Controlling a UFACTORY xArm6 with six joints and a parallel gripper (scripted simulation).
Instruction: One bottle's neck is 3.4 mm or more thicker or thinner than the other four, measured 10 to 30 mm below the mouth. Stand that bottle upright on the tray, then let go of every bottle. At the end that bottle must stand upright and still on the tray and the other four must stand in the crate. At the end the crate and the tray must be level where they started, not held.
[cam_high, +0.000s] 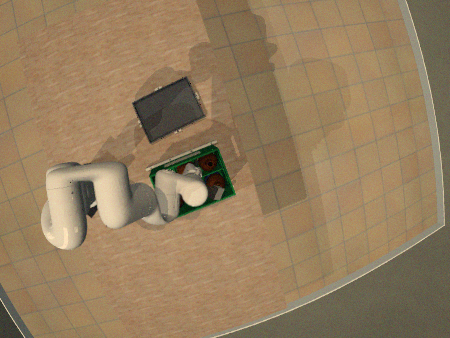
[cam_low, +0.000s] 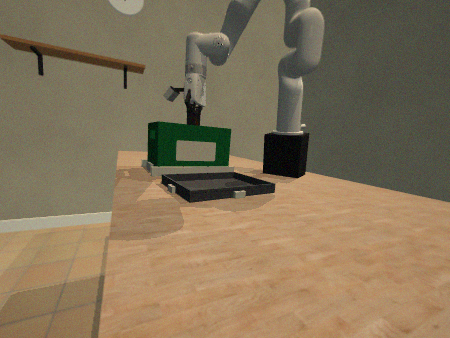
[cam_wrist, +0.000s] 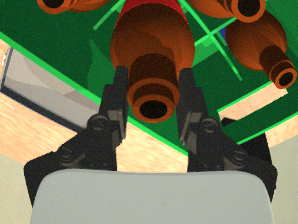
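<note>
My gripper is now 70 mm above the brown bottle. The rest, counted from my hand: tray 250 mm to the left, 180 mm below, 40 mm ahead; green crate 110 mm below, 40 mm to the right.
</note>
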